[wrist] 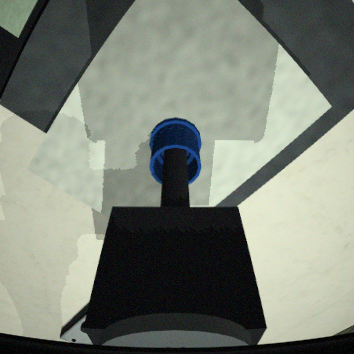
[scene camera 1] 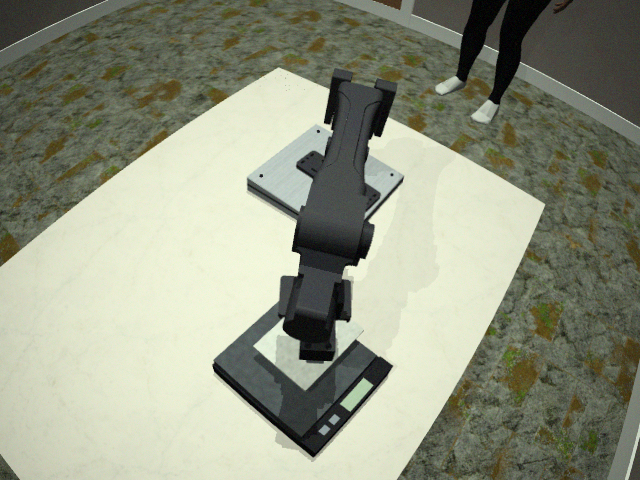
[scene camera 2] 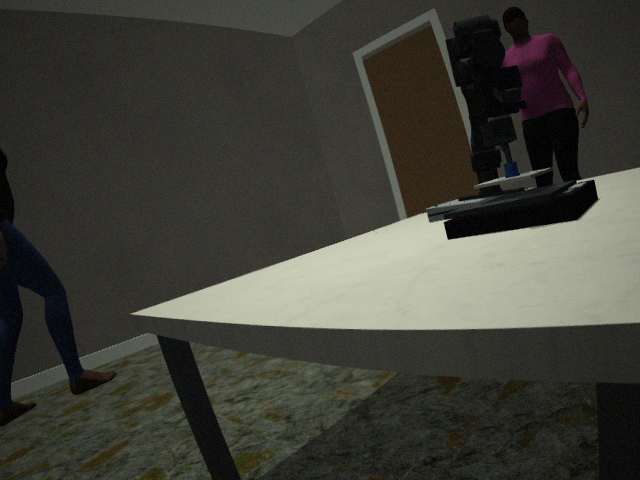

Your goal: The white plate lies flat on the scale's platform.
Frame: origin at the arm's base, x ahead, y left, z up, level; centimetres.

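Seen in the pictures: end effector, tool point: (wrist: 174, 132); arm's base, origin of the base link: (scene camera 2: 491, 196).
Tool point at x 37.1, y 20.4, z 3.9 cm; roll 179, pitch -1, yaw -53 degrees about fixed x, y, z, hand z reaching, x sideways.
Observation:
Offsets run from my tool point to a thing's top centre. Level surfaces: height alone.
The white square plate @(dx +0.0, dy +0.5, dz +1.3 cm) (scene camera 1: 268, 347) (scene camera 2: 520, 179) (wrist: 182, 63) hangs on my blue suction cup (scene camera 2: 510, 169) (wrist: 175, 140), which presses on its middle. The plate sits over the black scale @(dx +3.3, dy +2.0, dz -2.4 cm) (scene camera 1: 266, 388) (scene camera 2: 499, 214) (wrist: 42, 74), slightly tilted and very close to the platform. I cannot tell whether it touches. One plate corner reaches past the scale's rear edge over the table. In scene camera 1 the arm hides the cup and most of the plate. The scale's green display @(dx +1.8, dy +12.3, dz -2.9 cm) (scene camera 1: 356, 394) and two buttons face the table's front edge.
The arm's grey base plate (scene camera 1: 280, 178) is bolted mid-table behind the scale. The cream table @(dz -6.9 cm) (scene camera 1: 175, 248) (scene camera 2: 366, 281) ends just past the scale. A person (scene camera 1: 490, 52) (scene camera 2: 534, 62) stands beyond the far corner, near a brown door (scene camera 2: 418, 119).

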